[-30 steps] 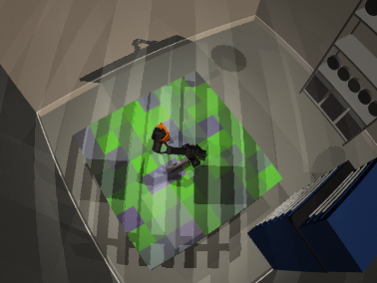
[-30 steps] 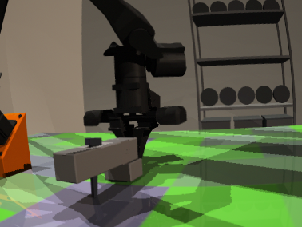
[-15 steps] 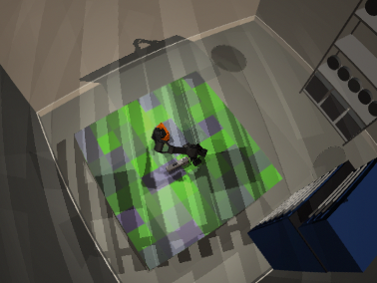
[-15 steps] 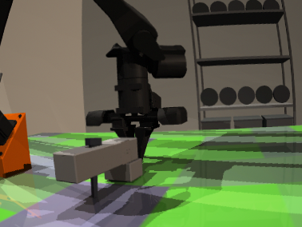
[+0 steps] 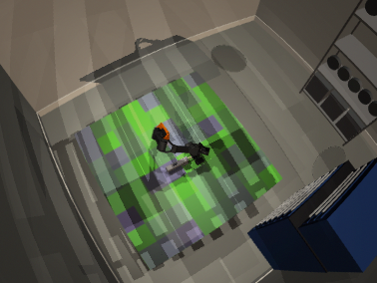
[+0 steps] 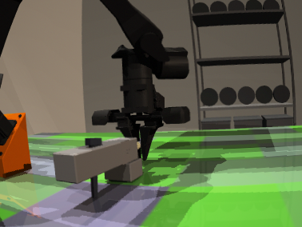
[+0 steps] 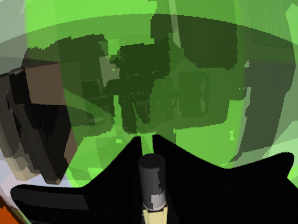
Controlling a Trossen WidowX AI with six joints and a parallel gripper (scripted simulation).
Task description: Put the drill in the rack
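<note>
The drill is 5 cm to the right of my gripper tip and 4 cm above it. The rest, counted from my gripper tip: rack 8 cm behind, 2 cm to the left, 1 cm above; then block 14 cm to the right, 3 cm above; then key 17 cm to the right, 4 cm above.
</note>
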